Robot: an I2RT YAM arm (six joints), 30 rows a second.
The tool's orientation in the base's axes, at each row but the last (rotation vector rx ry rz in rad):
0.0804 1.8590 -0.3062
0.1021 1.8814 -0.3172
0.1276 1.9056 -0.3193
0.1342 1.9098 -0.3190
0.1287 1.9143 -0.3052
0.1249 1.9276 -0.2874
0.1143 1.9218 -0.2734
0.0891 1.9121 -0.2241
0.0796 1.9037 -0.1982
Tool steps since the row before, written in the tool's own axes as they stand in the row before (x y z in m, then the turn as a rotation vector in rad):
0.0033 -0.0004 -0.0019 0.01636 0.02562 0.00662
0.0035 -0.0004 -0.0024 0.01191 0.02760 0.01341
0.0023 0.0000 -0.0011 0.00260 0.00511 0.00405
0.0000 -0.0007 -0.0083 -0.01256 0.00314 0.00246
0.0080 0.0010 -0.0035 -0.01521 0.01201 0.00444
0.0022 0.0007 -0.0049 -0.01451 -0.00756 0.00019
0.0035 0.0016 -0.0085 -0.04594 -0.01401 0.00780
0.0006 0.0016 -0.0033 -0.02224 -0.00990 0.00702
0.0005 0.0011 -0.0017 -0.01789 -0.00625 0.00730
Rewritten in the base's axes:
-0.0029 -0.0002 -0.0025 0.00648 0.02139 -0.02164
-0.0034 0.0000 -0.0025 0.01462 0.02185 -0.01980
-0.0018 0.0002 -0.0018 0.00399 0.00358 -0.00454
-0.0077 0.0017 0.0028 0.00745 0.00306 0.01043
-0.0058 0.0015 -0.0065 0.01228 0.01120 0.01092
-0.0051 0.0018 -0.0005 0.00381 -0.00662 0.01447
-0.0086 0.0034 -0.0006 0.02070 -0.01310 0.04204
-0.0030 0.0022 0.0003 0.01248 -0.01004 0.01963
-0.0016 0.0014 0.0000 0.01184 -0.00668 0.01509

